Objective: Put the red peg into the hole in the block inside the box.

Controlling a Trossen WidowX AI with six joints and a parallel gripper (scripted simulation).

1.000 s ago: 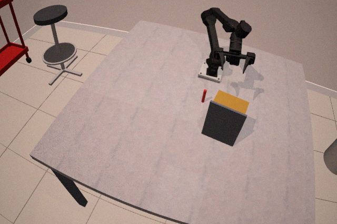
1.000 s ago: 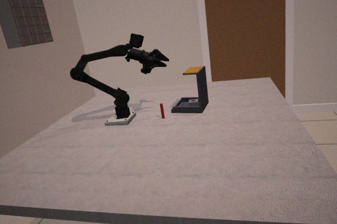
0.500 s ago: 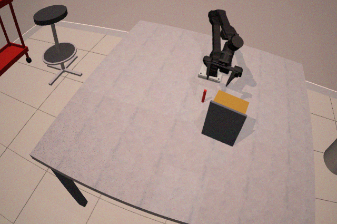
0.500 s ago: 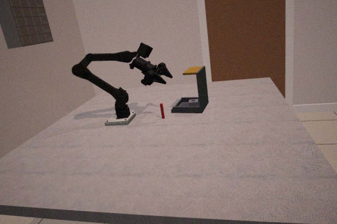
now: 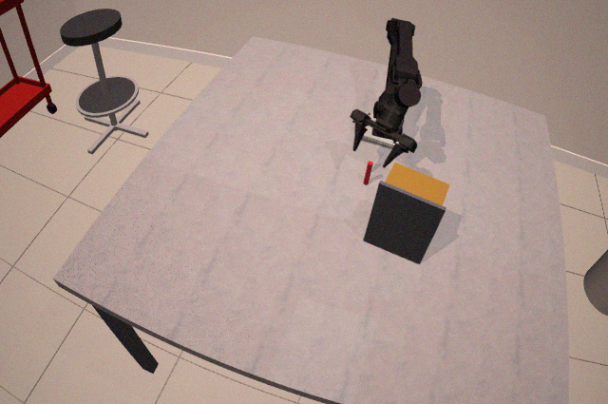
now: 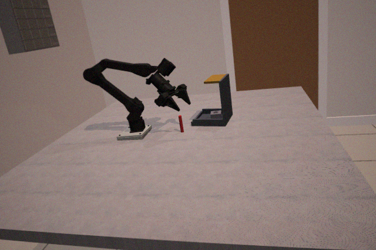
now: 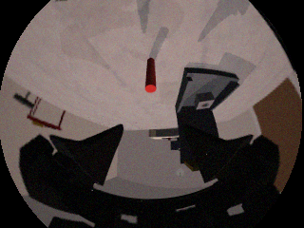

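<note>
The red peg lies 3 cm behind my gripper tip, 1 cm to the left of it and 8 cm below it. Also, from my gripper tip: orange roof (15 cm ahead, 11 cm to the left, 9 cm above); back wall (19 cm ahead, 10 cm to the left, 1 cm below).
</note>
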